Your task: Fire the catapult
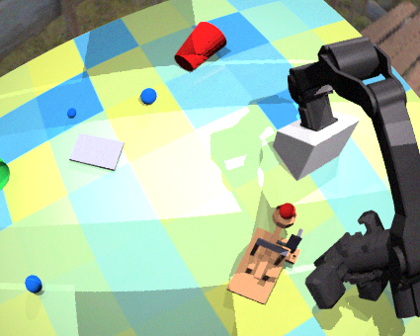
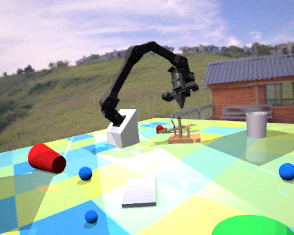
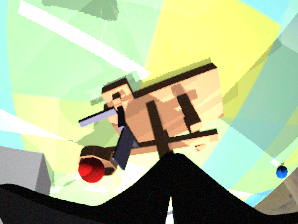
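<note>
Right now my gripper tip is 4 cm past the red ball, 12 cm to the left of it and 8 cm above it. From my gripper tip the other things lie so: wooden catapult: 1 cm ahead, 8 cm to the right, 9 cm below; then catapult frame: 4 cm ahead, 7 cm to the right, 6 cm below; then mug: 31 cm ahead, 12 cm to the left, 11 cm below.
</note>
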